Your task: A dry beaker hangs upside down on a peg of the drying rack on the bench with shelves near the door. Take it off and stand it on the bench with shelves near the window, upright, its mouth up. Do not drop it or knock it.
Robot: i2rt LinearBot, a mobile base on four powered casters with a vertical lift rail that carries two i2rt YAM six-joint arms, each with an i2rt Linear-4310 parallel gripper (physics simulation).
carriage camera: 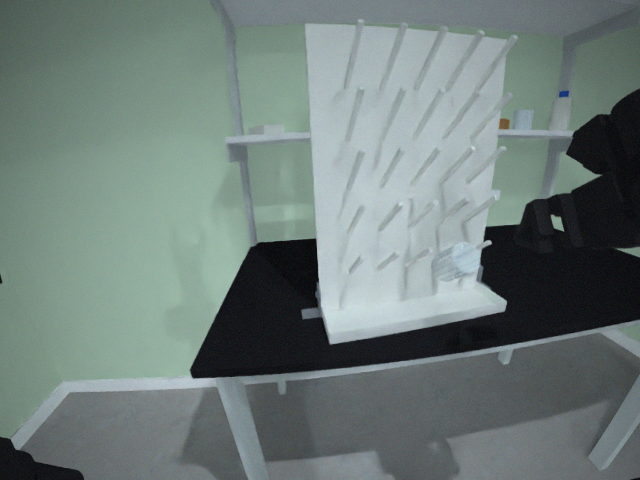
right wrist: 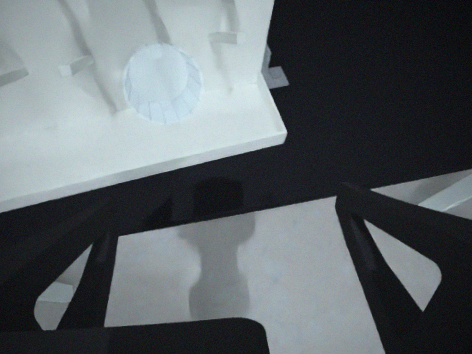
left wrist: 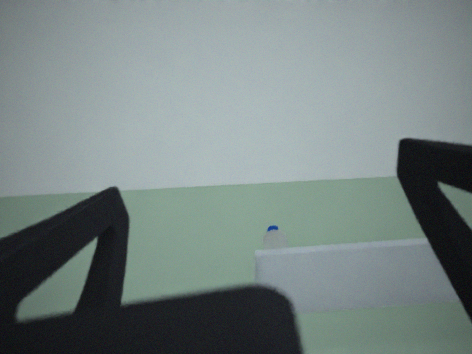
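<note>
A clear, pale-blue beaker hangs base outward on the lowest row of pegs of the white drying rack, near its right end. The rack stands on the black bench. My right gripper is open and empty, in front of the rack's tray in its wrist view and apart from the beaker, which shows beyond its left finger. My left gripper is open and empty, facing wall and ceiling. The bench near the window cannot be made out.
A shelf behind the rack bears a white box, an orange item, a pale beaker and a blue-capped bottle. More pegs stick out above and beside the hanging beaker. The rack's tray has a raised rim.
</note>
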